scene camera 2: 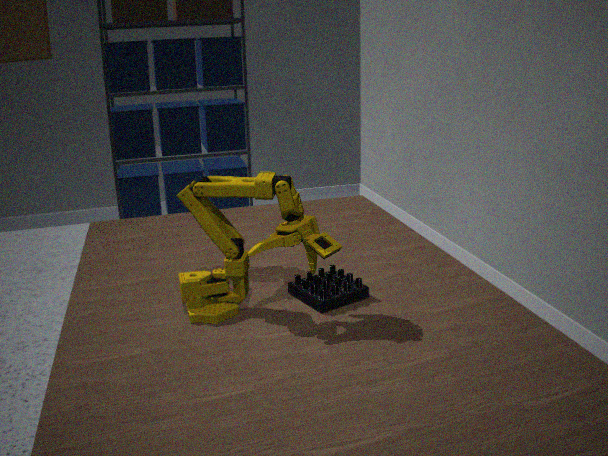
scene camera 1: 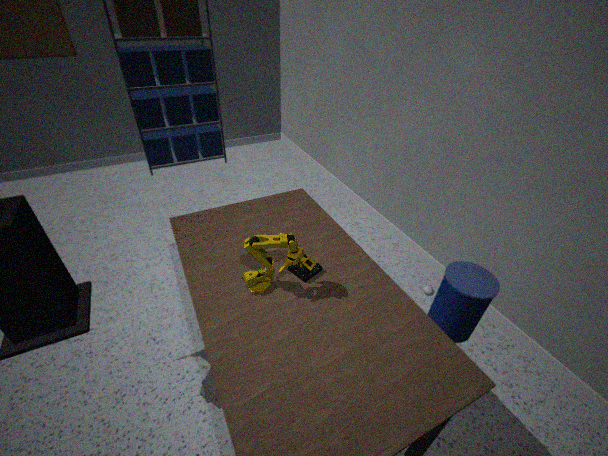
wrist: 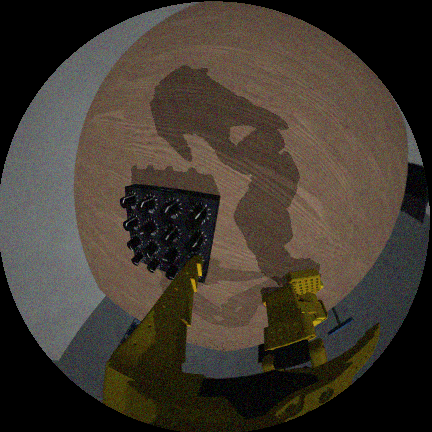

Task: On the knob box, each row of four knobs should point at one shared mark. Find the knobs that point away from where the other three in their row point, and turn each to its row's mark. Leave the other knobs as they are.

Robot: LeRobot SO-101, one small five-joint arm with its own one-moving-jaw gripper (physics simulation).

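Frame: origin at the arm's base, x right, y ahead, z up, level; centimetres.
Seen in the pictures: end effector, tool point: (scene camera 2: pixel 311 271) (scene camera 1: pixel 301 267) (wrist: pixel 201 262); arm's base, origin of the base link: (scene camera 2: pixel 222 308) (scene camera 1: pixel 262 283) (wrist: pixel 284 287).
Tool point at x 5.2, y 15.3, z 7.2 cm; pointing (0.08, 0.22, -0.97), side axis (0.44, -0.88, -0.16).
Offsets run from my tool point to a thing's top centre. Level surfaces: height alone.
The black knob box {dy +4.3, dx -4.5, dz -3.4 cm} (scene camera 1: pixel 314 275) (scene camera 2: pixel 345 299) (wrist: pixel 211 225) sits on the table with its knobs upright. In the wrist view it is left of centre, with the four rows in dim light. Pale pointer lines show on some knobs, such as the far right knob {dy +1.7, dx +0.8, dz -3.4 cm} (wrist: pixel 199 213) and the knob {dy +4.3, dx -0.3, dz -3.4 cm} (wrist: pixel 172 208) beside it, both slanting up to the right; most others are too dark to read. My gripper (scene camera 1: pixel 290 268) (scene camera 2: pixel 281 262) (wrist: pixel 287 294) is wide open and empty. Its fixed jaw points down close above the box's arm-side edge and hides part of the near right corner in the wrist view; the moving jaw is swung out toward the base.
The arm's yellow base (scene camera 1: pixel 258 281) (scene camera 2: pixel 212 300) (wrist: pixel 290 325) stands on the wooden table {dz -7.2 cm} (scene camera 1: pixel 350 370) (scene camera 2: pixel 250 400) (wrist: pixel 340 150) beside the box. The arm's shadow falls across the table. A blue cylinder (scene camera 1: pixel 462 300) and a small white ball (scene camera 1: pixel 428 290) are on the floor beyond the table's edge.
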